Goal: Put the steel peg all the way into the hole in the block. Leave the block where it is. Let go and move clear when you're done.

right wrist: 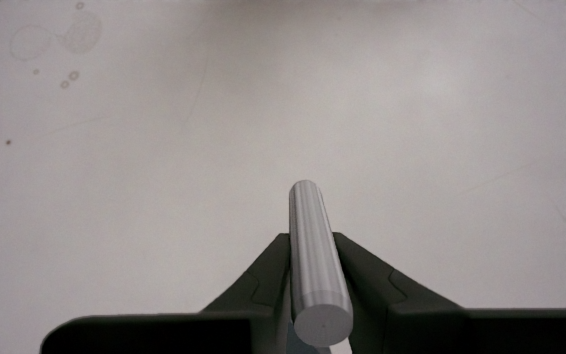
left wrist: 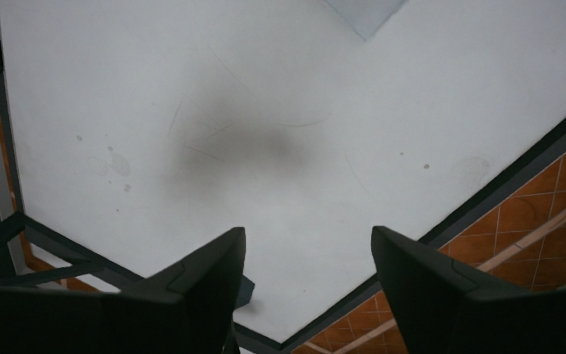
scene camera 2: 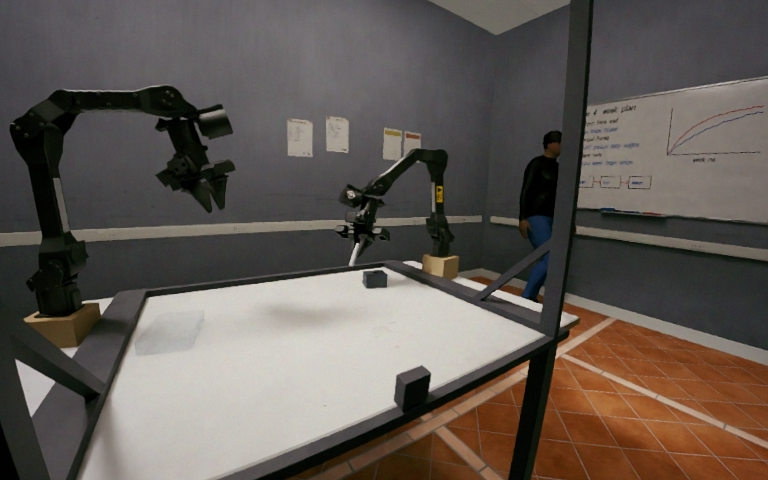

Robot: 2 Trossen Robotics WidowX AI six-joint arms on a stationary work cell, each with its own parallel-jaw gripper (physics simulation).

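The dark blue-grey block sits on the table near its far right corner in the scene view, with a dark hole in its top. The steel peg is held by my right gripper, which is shut on it above and a little left of the block in the scene view. The peg leans slightly, its lower end towards the left. In the right wrist view, a small blue-grey patch behind the peg's near end seems to be the block. My left gripper is open and empty, high above the table's left part.
A translucent pale sheet lies on the table's left side in the scene view. A dark upright block stands at the near rim. A dark frame post with a brace rises at the right corner. A person stands beyond it.
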